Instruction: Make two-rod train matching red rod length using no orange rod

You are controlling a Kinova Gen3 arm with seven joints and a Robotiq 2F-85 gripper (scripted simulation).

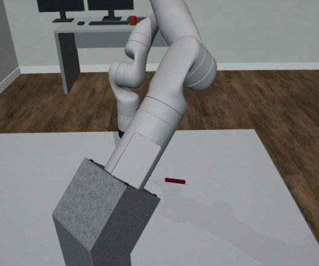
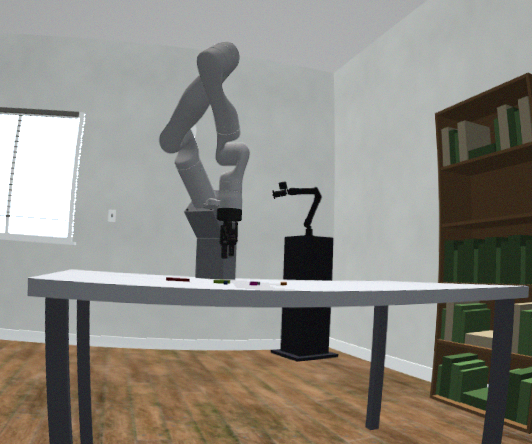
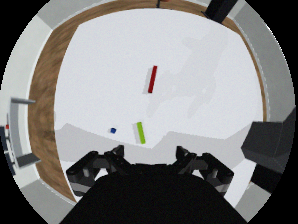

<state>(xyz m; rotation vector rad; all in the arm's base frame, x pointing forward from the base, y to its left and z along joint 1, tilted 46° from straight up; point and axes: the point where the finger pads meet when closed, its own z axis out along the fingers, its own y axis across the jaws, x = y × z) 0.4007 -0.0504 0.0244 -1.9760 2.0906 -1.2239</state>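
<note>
Right now my hand is 10 cm short of the magenta rod, 8 cm above it and 4 cm to the right of it. The rest, counted from my hand: grey rod: 8 cm below, 7 cm to the left, 5 cm ahead; then lime rod: 8 cm below, 2 cm to the right, 2 cm ahead; then blue rod: 8 cm below, 8 cm ahead, 4 cm to the right.
</note>
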